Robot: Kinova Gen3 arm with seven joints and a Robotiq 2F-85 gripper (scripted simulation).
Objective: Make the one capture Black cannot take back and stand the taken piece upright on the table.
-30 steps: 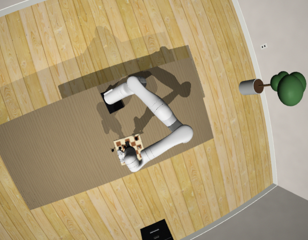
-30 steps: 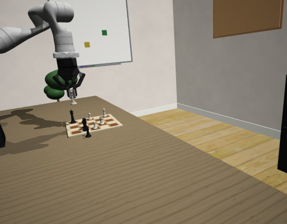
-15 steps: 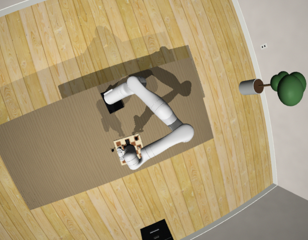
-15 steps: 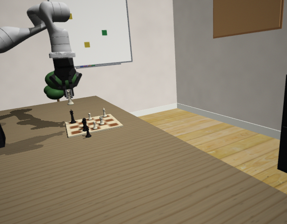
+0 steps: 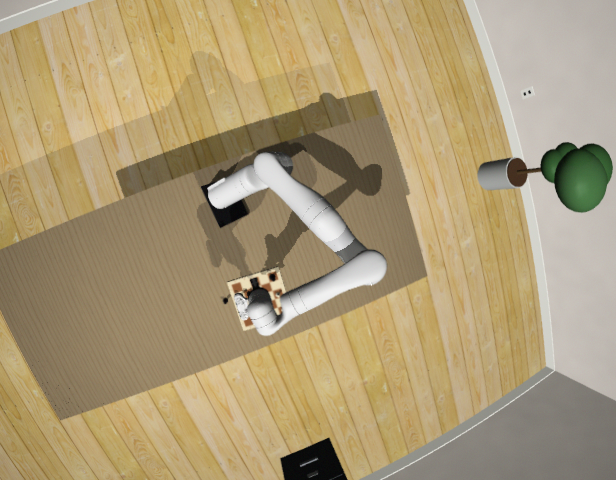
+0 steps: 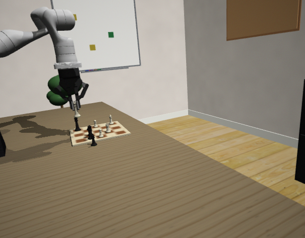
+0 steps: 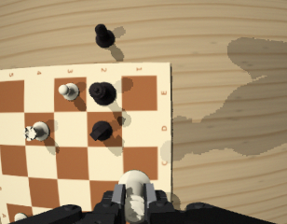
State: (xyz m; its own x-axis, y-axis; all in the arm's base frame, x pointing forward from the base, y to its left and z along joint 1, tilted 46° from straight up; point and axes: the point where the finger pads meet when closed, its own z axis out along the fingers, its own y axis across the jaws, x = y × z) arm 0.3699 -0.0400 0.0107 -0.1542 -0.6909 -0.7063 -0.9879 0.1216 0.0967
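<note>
Now: hand 9 cm above the tall black piece, 7 cm to the right of it and 1 cm short of it. The rest, counted from my hand: black pawn (14 cm to the right, 11 cm below, 1 cm ahead); then tall white piece (1 cm below); then chessboard (12 cm below, 7 cm ahead, 1 cm to the right).
</note>
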